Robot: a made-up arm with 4 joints.
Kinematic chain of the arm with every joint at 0, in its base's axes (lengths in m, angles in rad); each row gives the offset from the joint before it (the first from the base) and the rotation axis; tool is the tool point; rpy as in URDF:
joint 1: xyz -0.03 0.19 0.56 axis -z
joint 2: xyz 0.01 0.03 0 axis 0.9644 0.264 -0.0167
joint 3: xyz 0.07 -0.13 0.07 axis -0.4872 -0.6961 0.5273
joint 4: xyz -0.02 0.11 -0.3 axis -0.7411 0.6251 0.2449
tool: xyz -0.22 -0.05 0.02 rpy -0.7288 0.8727 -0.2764
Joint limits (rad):
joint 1: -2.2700..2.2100
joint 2: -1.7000..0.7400
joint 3: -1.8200..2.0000
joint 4: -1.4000..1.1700
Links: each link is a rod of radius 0.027 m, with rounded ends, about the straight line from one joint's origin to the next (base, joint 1, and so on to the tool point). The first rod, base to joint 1, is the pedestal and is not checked.
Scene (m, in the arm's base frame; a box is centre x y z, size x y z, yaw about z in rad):
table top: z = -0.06
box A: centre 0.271 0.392 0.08 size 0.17 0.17 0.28 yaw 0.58
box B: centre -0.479 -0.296 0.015 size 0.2 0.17 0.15 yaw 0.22
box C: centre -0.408 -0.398 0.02 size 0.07 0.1 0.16 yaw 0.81
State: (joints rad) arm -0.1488 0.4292 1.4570 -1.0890
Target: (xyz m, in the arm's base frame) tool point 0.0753 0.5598 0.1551
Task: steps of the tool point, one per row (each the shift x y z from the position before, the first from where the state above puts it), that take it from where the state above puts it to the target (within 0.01 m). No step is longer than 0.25 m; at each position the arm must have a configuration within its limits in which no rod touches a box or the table.
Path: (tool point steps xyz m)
1: 0.1035 -0.0273 0.1056
2: 0.0837 0.0468 0.1455
3: 0.0258 0.1079 0.1626
4: -0.0561 0.1367 0.1548
5: -0.0066 0.0557 -0.1486
6: -0.0705 0.0590 -0.1550
7: -0.1332 0.0366 -0.1382
8: -0.1778 -0.0084 -0.0999

